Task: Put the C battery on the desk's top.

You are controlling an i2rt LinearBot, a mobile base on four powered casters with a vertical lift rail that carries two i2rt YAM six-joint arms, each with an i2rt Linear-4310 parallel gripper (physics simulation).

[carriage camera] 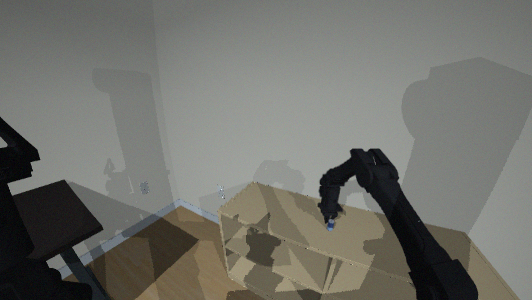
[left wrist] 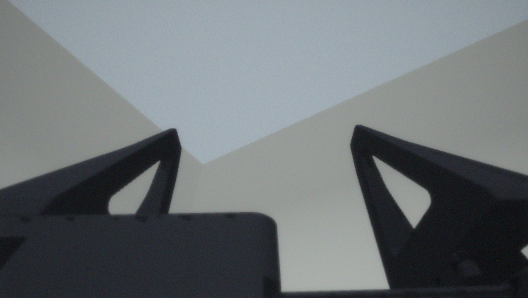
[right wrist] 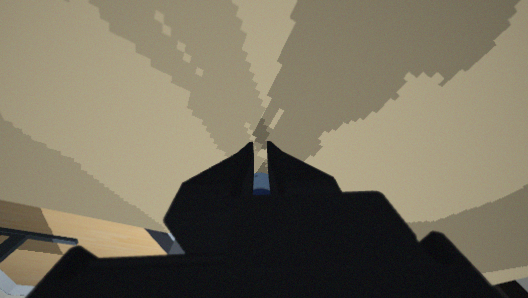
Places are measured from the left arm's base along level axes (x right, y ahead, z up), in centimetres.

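Where they show: left gripper, fingertip midpoint: [left wrist: 265, 136]; right gripper, fingertip midpoint: [carriage camera: 326, 222] [right wrist: 260, 148].
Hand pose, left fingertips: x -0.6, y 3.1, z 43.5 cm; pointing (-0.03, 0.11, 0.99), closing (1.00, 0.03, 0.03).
After its pixels a point has its place.
The C battery [carriage camera: 330, 225] {z -11.9, x 66.1, y 43.2 cm} [right wrist: 261, 184] {z -13.8, x 66.9, y 45.6 cm}, light blue and dark blue, is on the top of the wooden shelf unit [carriage camera: 300, 212] {z -15.2, x 55.8, y 57.2 cm}. My right gripper [carriage camera: 327, 218] {z -15.2, x 66.9, y 48.4 cm} [right wrist: 260, 148] {z -15.2, x 66.9, y 48.4 cm} is shut with nothing between its fingers, close to the battery. In the right wrist view, part of the battery shows through the thin gap between the fingers, which hide its sides; whether they touch it I cannot tell. My left gripper [left wrist: 265, 136] {z 43.5, x -0.6, y 3.1 cm} is open and empty, away from the battery at the far left of the carriage view. The dark desk [carriage camera: 60, 215] {z -4.2, x -55.9, y 38.6 cm} stands at the left.
The shelf unit has open compartments in front. Wooden floor [carriage camera: 175, 245] {z -76.2, x -39.3, y 87.2 cm} lies between it and the desk. Walls [carriage camera: 300, 75] {z 54.7, x 56.6, y 80.2 cm} meet in a corner behind. The right arm [carriage camera: 415, 225] {z 18.2, x 65.9, y 10.8 cm} reaches over the shelf unit's top, and the left arm partly covers the desk's left side.
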